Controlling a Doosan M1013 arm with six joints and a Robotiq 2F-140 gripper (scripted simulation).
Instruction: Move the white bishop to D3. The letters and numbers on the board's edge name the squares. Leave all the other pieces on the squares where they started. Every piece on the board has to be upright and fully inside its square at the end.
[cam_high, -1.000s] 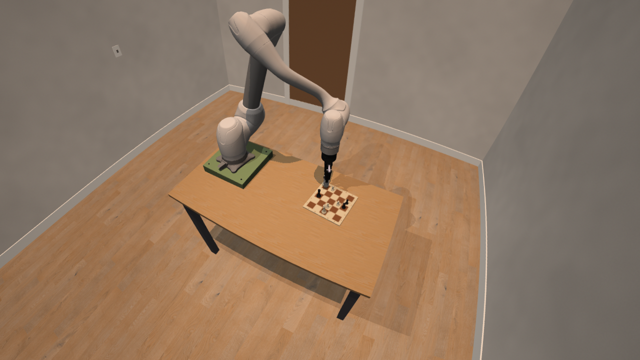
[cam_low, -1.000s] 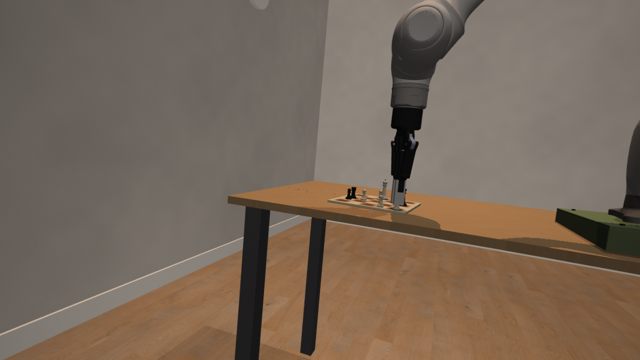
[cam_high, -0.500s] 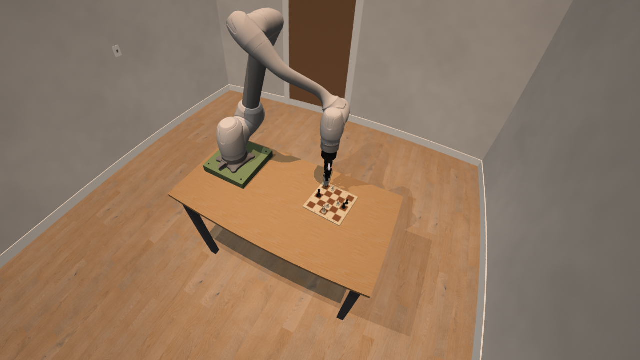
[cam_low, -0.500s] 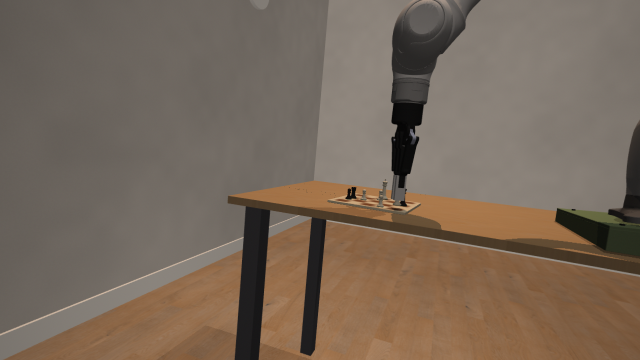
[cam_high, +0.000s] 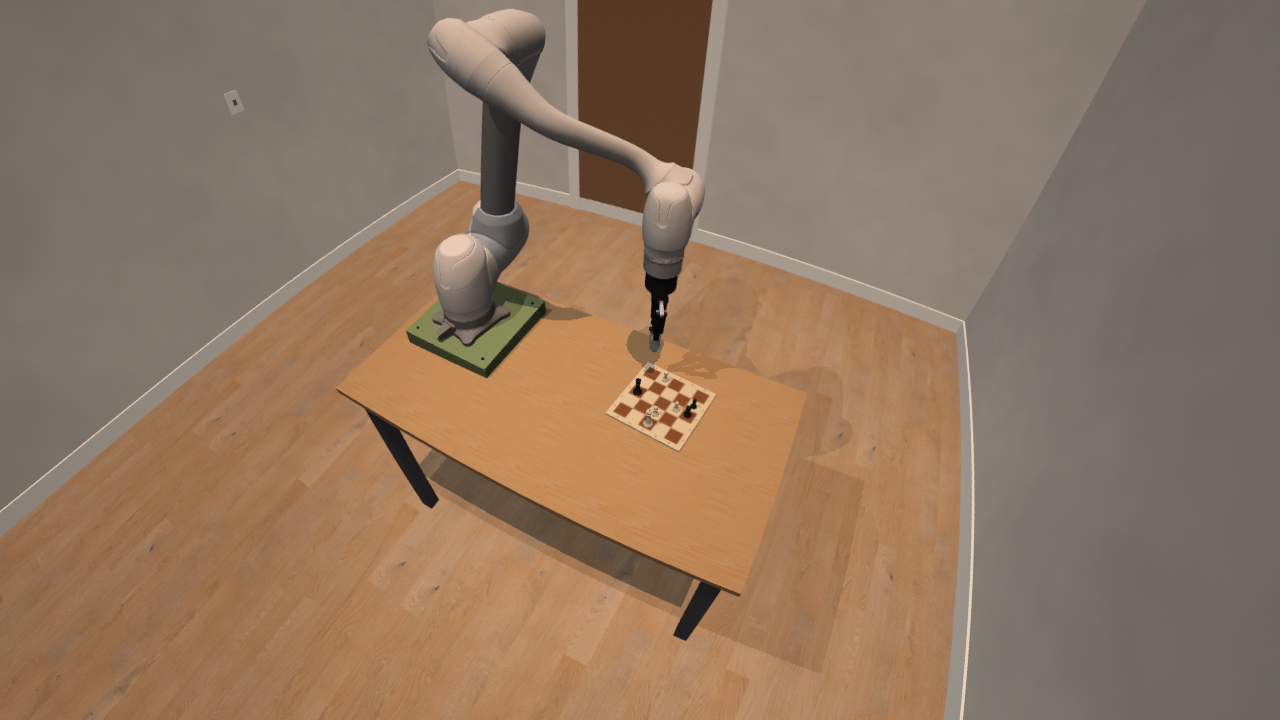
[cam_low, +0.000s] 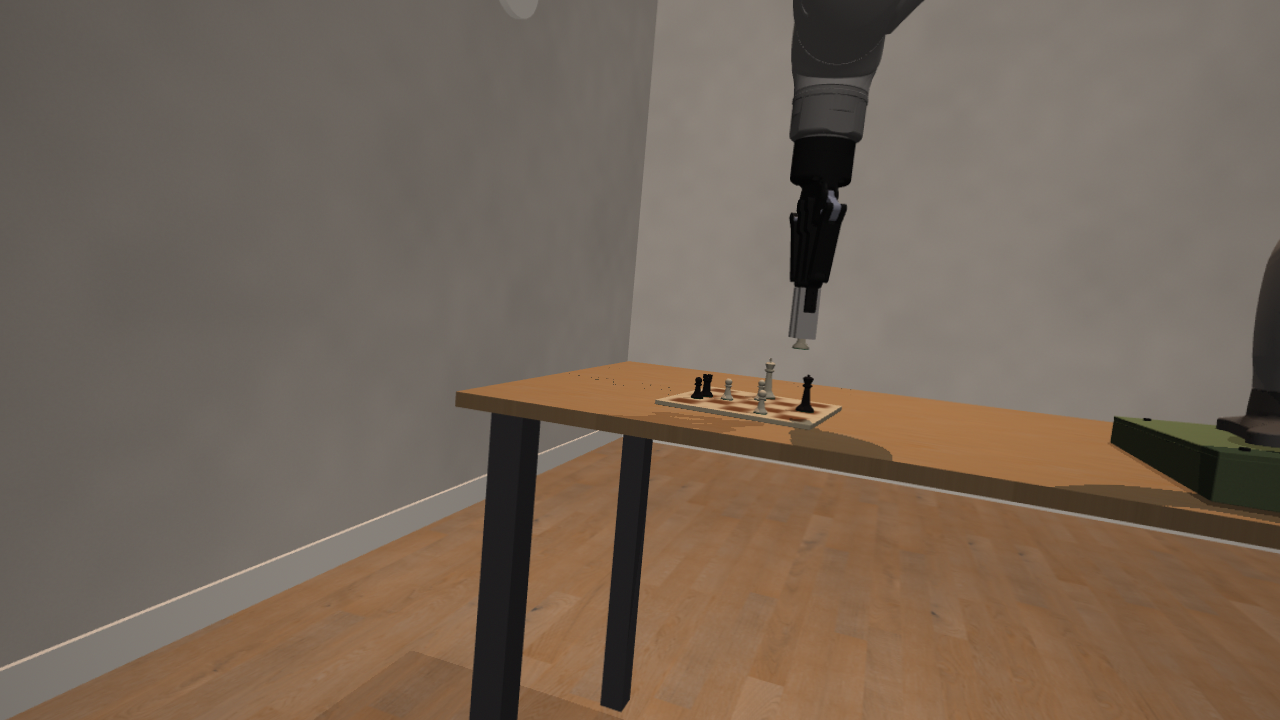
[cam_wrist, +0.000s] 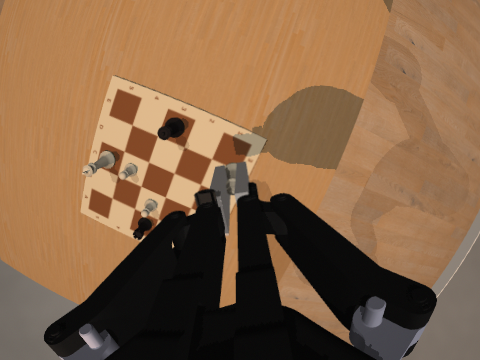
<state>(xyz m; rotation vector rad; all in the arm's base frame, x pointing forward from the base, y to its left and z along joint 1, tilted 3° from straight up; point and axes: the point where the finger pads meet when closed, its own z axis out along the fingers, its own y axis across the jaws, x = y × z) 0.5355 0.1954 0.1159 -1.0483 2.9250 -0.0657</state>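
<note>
Now: hand 10 mm short of the black piece, 80 mm to the left of it and 110 mm above it. Round my hand: chessboard 90 mm ahead, 70 mm to the right, 140 mm below; then tall white piece 90 mm ahead, 150 mm to the right, 110 mm below.
</note>
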